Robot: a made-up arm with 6 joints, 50 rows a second.
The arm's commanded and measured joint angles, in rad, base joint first. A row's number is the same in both.
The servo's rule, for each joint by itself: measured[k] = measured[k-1] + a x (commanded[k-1-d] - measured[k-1]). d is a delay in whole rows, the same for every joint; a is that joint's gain. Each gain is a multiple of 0.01, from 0.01 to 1. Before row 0 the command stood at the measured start. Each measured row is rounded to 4 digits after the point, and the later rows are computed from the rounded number. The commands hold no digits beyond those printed.
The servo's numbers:
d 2
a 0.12 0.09 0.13 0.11 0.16 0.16
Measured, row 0: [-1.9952 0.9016 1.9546 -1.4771 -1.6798 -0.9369]
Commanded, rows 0 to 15: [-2.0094 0.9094 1.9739 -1.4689 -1.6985 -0.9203]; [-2.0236 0.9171 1.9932 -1.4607 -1.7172 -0.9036]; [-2.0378 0.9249 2.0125 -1.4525 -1.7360 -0.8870]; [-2.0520 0.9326 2.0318 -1.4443 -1.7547 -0.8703]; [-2.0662 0.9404 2.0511 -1.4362 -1.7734 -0.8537]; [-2.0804 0.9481 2.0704 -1.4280 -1.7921 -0.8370]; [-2.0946 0.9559 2.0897 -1.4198 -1.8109 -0.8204]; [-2.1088 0.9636 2.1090 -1.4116 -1.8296 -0.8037]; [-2.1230 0.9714 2.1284 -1.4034 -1.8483 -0.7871]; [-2.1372 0.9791 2.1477 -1.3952 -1.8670 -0.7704]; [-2.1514 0.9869 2.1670 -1.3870 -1.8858 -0.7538]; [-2.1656 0.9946 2.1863 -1.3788 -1.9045 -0.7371]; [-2.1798 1.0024 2.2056 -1.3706 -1.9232 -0.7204]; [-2.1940 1.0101 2.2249 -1.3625 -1.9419 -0.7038]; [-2.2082 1.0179 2.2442 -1.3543 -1.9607 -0.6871]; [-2.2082 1.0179 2.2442 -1.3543 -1.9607 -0.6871]
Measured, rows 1 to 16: [-1.9952 0.9016 1.9546 -1.4771 -1.6798 -0.9369]; [-1.9952 0.9016 1.9546 -1.4771 -1.6798 -0.9369]; [-1.9969 0.9023 1.9571 -1.4762 -1.6828 -0.9342]; [-2.0001 0.9036 1.9618 -1.4745 -1.6883 -0.9293]; [-2.0046 0.9055 1.9684 -1.4721 -1.6959 -0.9225]; [-2.0103 0.9079 1.9766 -1.4690 -1.7053 -0.9141]; [-2.0170 0.9108 1.9863 -1.4654 -1.7162 -0.9044]; [-2.0246 0.9142 1.9972 -1.4613 -1.7283 -0.8936]; [-2.0330 0.9180 2.0092 -1.4567 -1.7415 -0.8819]; [-2.0421 0.9221 2.0222 -1.4517 -1.7556 -0.8694]; [-2.0518 0.9265 2.0360 -1.4464 -1.7704 -0.8562]; [-2.0620 0.9312 2.0505 -1.4408 -1.7859 -0.8425]; [-2.0727 0.9362 2.0656 -1.4349 -1.8019 -0.8283]; [-2.0838 0.9415 2.0813 -1.4287 -1.8183 -0.8137]; [-2.0953 0.9470 2.0975 -1.4223 -1.8351 -0.7988]; [-2.1071 0.9527 2.1141 -1.4157 -1.8522 -0.7836]
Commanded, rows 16 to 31: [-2.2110 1.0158 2.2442 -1.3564 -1.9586 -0.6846]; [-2.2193 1.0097 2.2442 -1.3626 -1.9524 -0.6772]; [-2.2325 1.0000 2.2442 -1.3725 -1.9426 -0.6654]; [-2.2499 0.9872 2.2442 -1.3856 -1.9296 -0.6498]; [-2.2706 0.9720 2.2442 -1.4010 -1.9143 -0.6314]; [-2.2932 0.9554 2.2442 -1.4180 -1.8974 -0.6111]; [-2.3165 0.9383 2.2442 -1.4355 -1.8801 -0.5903]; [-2.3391 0.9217 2.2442 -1.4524 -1.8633 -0.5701]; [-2.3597 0.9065 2.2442 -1.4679 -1.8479 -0.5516]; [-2.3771 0.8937 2.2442 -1.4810 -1.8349 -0.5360]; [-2.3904 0.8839 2.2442 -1.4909 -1.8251 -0.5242]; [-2.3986 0.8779 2.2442 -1.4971 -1.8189 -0.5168]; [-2.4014 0.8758 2.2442 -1.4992 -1.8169 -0.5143]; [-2.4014 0.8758 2.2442 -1.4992 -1.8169 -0.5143]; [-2.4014 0.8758 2.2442 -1.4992 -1.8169 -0.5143]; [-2.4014 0.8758 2.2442 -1.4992 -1.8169 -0.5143]
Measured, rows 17 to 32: [-2.1192 0.9586 2.1310 -1.4089 -1.8696 -0.7682]; [-2.1299 0.9639 2.1457 -1.4029 -1.8842 -0.7552]; [-2.1396 0.9686 2.1585 -1.3978 -1.8961 -0.7439]; [-2.1492 0.9723 2.1696 -1.3939 -1.9051 -0.7332]; [-2.1592 0.9748 2.1793 -1.3915 -1.9111 -0.7224]; [-2.1701 0.9759 2.1877 -1.3909 -1.9141 -0.7108]; [-2.1822 0.9755 2.1950 -1.3920 -1.9141 -0.6981]; [-2.1955 0.9737 2.2014 -1.3949 -1.9114 -0.6842]; [-2.2100 0.9705 2.2070 -1.3994 -1.9064 -0.6692]; [-2.2255 0.9661 2.2118 -1.4052 -1.8995 -0.6533]; [-2.2416 0.9607 2.2160 -1.4121 -1.8912 -0.6370]; [-2.2579 0.9547 2.2197 -1.4197 -1.8822 -0.6208]; [-2.2738 0.9483 2.2229 -1.4275 -1.8731 -0.6053]; [-2.2888 0.9420 2.2257 -1.4352 -1.8644 -0.5911]; [-2.3023 0.9360 2.2281 -1.4422 -1.8568 -0.5788]; [-2.3142 0.9306 2.2302 -1.4485 -1.8504 -0.5685]
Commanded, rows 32 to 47: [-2.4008 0.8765 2.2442 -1.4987 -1.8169 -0.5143]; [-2.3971 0.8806 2.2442 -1.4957 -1.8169 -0.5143]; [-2.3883 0.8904 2.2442 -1.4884 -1.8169 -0.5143]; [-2.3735 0.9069 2.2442 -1.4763 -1.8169 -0.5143]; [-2.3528 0.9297 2.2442 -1.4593 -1.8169 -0.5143]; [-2.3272 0.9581 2.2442 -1.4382 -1.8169 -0.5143]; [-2.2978 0.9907 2.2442 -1.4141 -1.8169 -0.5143]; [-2.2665 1.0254 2.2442 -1.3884 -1.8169 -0.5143]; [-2.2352 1.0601 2.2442 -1.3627 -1.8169 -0.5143]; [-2.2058 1.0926 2.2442 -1.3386 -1.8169 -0.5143]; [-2.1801 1.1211 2.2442 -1.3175 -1.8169 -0.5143]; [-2.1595 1.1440 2.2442 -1.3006 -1.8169 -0.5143]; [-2.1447 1.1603 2.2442 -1.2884 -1.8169 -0.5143]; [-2.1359 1.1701 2.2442 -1.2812 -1.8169 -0.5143]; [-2.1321 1.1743 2.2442 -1.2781 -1.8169 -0.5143]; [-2.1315 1.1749 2.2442 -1.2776 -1.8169 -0.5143]
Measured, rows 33 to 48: [-2.3247 0.9257 2.2320 -1.4541 -1.8450 -0.5598]; [-2.3339 0.9212 2.2336 -1.4591 -1.8405 -0.5525]; [-2.3419 0.9172 2.2350 -1.4635 -1.8367 -0.5464]; [-2.3485 0.9139 2.2362 -1.4670 -1.8335 -0.5413]; [-2.3533 0.9118 2.2372 -1.4694 -1.8308 -0.5370]; [-2.3557 0.9114 2.2381 -1.4702 -1.8286 -0.5334]; [-2.3554 0.9130 2.2389 -1.4690 -1.8267 -0.5303]; [-2.3520 0.9171 2.2396 -1.4656 -1.8251 -0.5277]; [-2.3455 0.9237 2.2402 -1.4599 -1.8238 -0.5256]; [-2.3360 0.9329 2.2407 -1.4520 -1.8227 -0.5238]; [-2.3239 0.9443 2.2412 -1.4422 -1.8218 -0.5223]; [-2.3097 0.9576 2.2416 -1.4308 -1.8210 -0.5210]; [-2.2941 0.9723 2.2419 -1.4183 -1.8203 -0.5199]; [-2.2779 0.9878 2.2422 -1.4054 -1.8198 -0.5190]; [-2.2619 1.0033 2.2425 -1.3925 -1.8193 -0.5182]; [-2.2468 1.0183 2.2427 -1.3803 -1.8189 -0.5176]
